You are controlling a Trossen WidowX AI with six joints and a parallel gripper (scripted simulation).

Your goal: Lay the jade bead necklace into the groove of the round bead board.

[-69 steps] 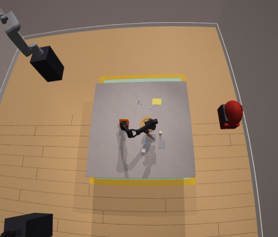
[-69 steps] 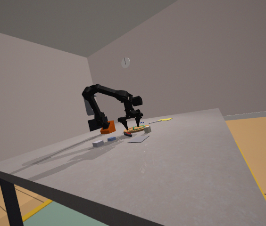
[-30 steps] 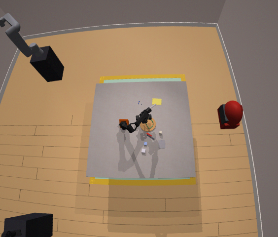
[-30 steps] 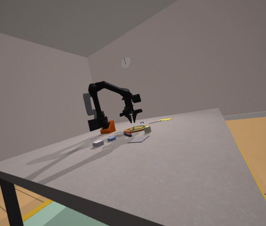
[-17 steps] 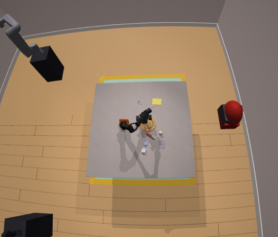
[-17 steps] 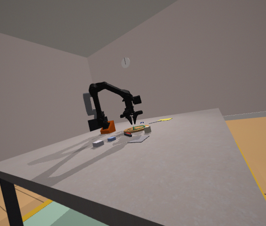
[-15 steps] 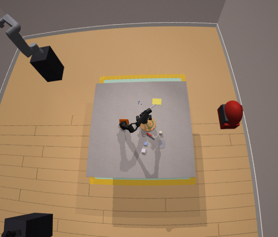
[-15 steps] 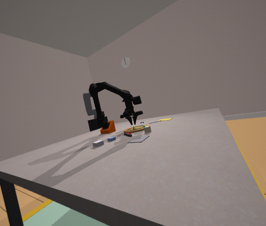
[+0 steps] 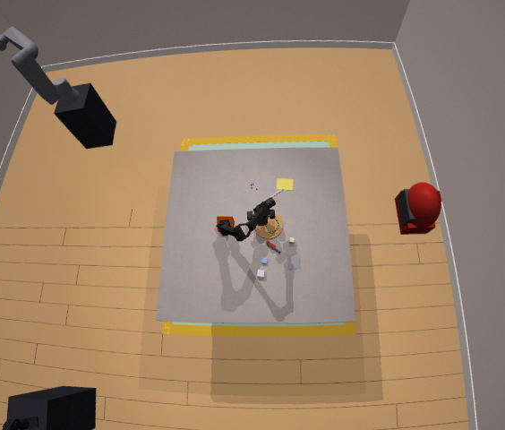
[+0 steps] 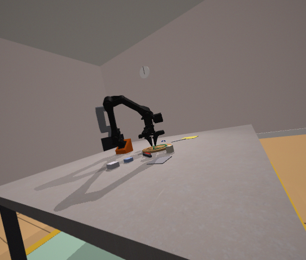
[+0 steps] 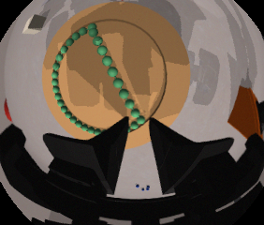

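Right now my gripper tip is 50 mm short of the round wooden bead board, 40 mm to the left of it and 10 mm above it. Round my gripper tip: beige cube 190 mm ahead, 170 mm to the right; red-handled tool 200 mm to the right, 60 mm ahead, 10 mm below; blue block 290 mm to the right, 10 mm below.
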